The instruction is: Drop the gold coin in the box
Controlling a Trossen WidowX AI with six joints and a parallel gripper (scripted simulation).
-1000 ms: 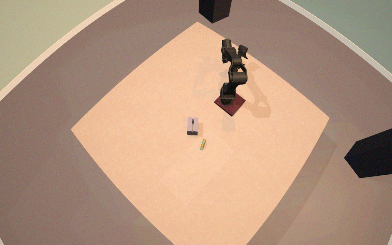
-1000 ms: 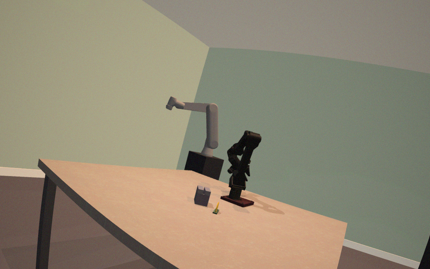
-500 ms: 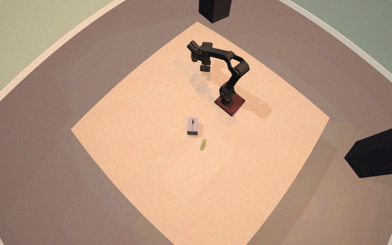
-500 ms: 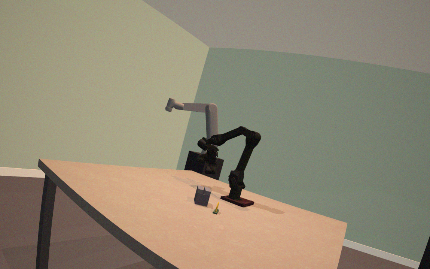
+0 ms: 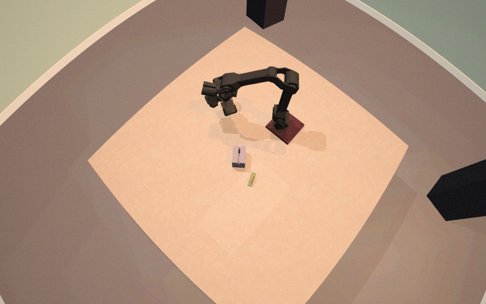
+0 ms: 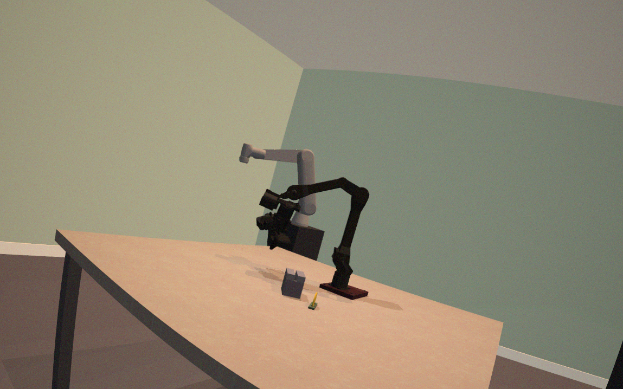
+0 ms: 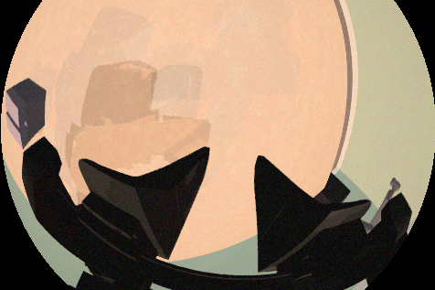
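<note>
My gripper tip is now 12 cm short of the gold coin, 40 cm to the right of it and 7 cm above it.
</note>
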